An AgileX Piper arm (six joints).
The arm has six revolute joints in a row. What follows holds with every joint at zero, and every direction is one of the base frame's.
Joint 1 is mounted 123 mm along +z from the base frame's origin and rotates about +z.
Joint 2 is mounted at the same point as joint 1 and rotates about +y.
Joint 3 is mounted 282.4 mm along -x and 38.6 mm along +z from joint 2 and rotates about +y.
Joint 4 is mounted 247.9 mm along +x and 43.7 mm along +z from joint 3 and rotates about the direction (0.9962, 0, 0.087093).
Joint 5 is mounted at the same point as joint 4 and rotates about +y.
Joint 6 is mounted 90.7 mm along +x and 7.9 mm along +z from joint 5 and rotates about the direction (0.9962, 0, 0.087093).
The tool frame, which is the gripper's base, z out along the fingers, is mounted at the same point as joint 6; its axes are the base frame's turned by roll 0, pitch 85.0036 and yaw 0 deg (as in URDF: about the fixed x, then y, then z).
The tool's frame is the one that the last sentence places.
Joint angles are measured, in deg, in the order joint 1, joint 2, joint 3, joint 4, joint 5, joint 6. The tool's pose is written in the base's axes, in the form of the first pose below.
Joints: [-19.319 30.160 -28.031 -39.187 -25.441 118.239]
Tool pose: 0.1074, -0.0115, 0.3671, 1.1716, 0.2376, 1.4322
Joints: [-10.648 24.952 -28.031 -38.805 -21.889 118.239]
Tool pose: 0.0878, 0.0051, 0.3721, 1.1265, 0.2348, 1.5348
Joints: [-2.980 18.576 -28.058 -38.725 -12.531 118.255]
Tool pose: 0.0647, 0.0090, 0.3706, 1.1404, 0.2117, 1.5718
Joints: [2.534 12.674 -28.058 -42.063 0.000 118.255]
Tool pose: 0.0457, 0.0020, 0.3622, 1.2054, 0.2256, 1.5296
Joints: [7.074 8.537 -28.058 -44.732 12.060 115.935]
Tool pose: 0.0335, -0.0093, 0.3517, 1.2865, 0.2646, 1.4646
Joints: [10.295 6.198 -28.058 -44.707 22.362 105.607]
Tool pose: 0.0274, -0.0198, 0.3408, 1.3769, 0.4120, 1.3966
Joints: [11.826 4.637 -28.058 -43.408 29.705 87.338]
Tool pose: 0.0229, -0.0269, 0.3317, 1.4445, 0.6951, 1.3469
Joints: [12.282 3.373 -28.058 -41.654 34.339 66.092]
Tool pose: 0.0187, -0.0309, 0.3252, 1.4875, 1.0320, 1.3289
